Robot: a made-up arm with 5 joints.
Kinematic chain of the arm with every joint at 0, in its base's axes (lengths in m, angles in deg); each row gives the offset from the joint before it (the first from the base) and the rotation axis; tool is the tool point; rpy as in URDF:
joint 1: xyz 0 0 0.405 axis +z
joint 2: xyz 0 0 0 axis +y
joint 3: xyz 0.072 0 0.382 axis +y
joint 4: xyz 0.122 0 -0.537 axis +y
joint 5: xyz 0.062 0 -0.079 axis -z
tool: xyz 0 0 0 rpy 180 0 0
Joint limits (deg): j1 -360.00..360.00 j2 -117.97..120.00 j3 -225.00..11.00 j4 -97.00..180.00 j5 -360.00..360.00
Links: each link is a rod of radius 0.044 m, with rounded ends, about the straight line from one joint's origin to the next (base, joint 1, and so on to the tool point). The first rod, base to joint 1, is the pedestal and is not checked.
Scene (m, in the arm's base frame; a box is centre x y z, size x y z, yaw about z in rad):
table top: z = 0
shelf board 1: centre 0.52 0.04 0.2 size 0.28 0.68 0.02 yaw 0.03
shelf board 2: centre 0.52 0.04 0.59 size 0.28 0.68 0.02 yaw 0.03
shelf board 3: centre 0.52 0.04 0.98 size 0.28 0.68 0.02 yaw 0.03
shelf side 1: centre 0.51 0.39 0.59 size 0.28 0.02 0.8 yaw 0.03
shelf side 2: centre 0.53 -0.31 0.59 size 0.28 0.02 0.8 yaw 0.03
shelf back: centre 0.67 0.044 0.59 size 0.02 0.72 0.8 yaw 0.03
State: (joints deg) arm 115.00 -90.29 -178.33 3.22 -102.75
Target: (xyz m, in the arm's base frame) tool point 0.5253 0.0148 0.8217
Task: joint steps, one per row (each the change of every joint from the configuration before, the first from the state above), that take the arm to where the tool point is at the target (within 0.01 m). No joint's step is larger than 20 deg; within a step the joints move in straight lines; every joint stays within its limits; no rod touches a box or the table.
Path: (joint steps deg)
1: -14.19 1.85 19.21 2.95 0.00
2: -14.19 1.84 19.22 2.94 0.00
3: -14.18 1.85 19.21 2.95 0.00
4: -14.19 1.84 19.21 2.95 0.00
5: -14.19 1.85 19.22 2.94 0.00
6: -14.19 1.84 19.21 2.95 0.00
7: -14.19 1.85 19.21 2.95 0.00
8: -14.18 1.84 19.22 2.94 0.00
9: 0.04 15.44 -9.04 -1.55 0.00
10: 0.03 15.43 -9.03 -1.55 0.00
11: 0.04 15.43 -9.04 -1.55 0.00

